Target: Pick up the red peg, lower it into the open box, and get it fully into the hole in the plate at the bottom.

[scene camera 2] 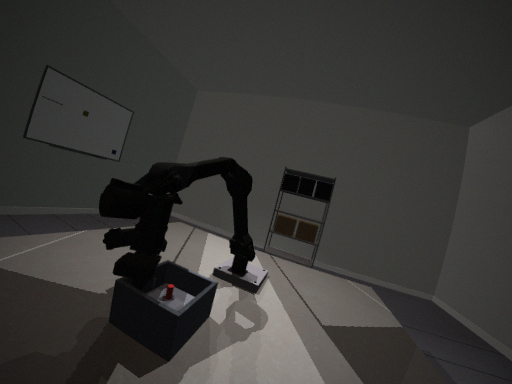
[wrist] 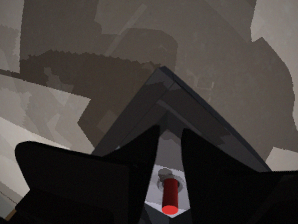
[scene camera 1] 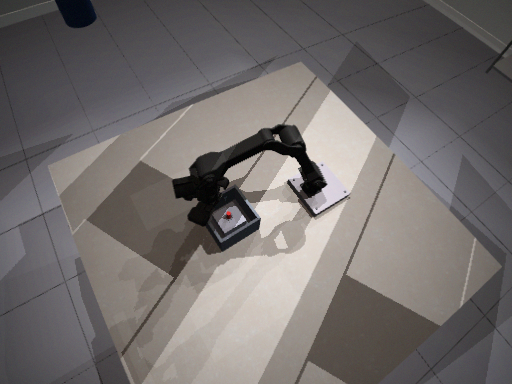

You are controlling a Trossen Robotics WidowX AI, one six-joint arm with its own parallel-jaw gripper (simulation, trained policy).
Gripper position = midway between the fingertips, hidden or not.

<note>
I see my gripper [scene camera 2: 137, 290] and a dark box [scene camera 2: 163, 330].
The dark box is seen too in scene camera 1 [scene camera 1: 233, 193]. My gripper also shows in the wrist view [wrist: 170, 132] and in scene camera 1 [scene camera 1: 210, 210].
</note>
